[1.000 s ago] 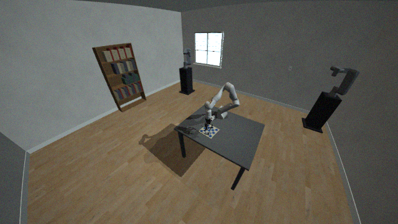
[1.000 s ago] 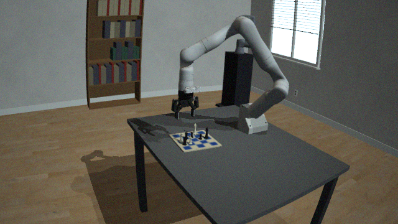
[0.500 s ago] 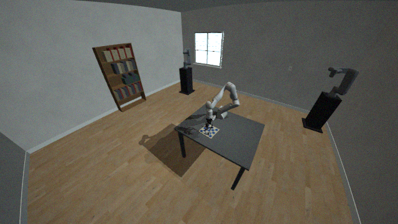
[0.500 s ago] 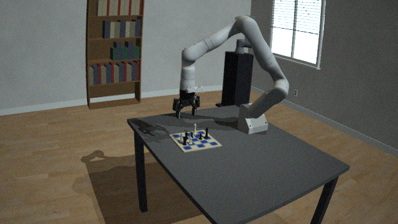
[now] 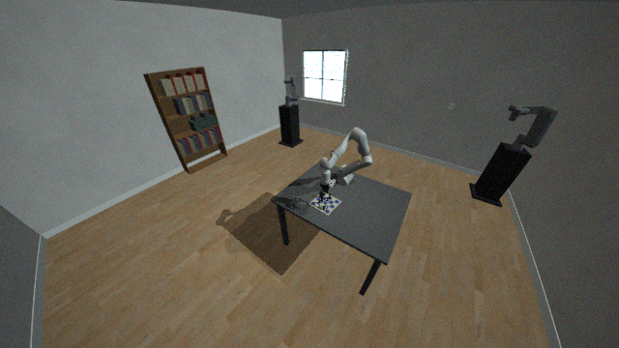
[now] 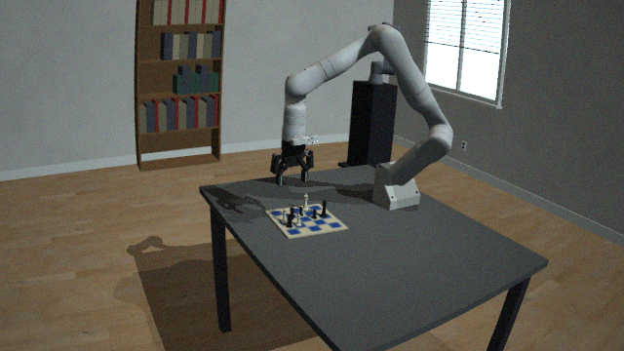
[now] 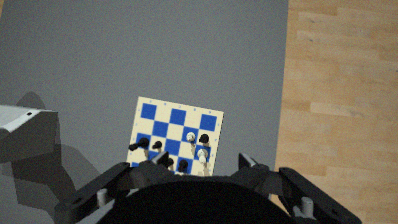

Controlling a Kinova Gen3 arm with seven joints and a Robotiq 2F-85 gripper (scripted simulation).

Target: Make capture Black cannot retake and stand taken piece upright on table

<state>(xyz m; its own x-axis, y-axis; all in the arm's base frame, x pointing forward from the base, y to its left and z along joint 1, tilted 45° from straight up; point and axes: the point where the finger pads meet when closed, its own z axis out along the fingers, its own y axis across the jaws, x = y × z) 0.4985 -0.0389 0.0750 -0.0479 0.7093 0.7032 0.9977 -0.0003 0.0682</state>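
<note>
The blue-and-cream chessboard is 16 cm below my hand, 8 cm behind it and 3 cm to the right of it. Round my hand: tall white piece 13 cm below, 12 cm behind, 10 cm to the right.
</note>
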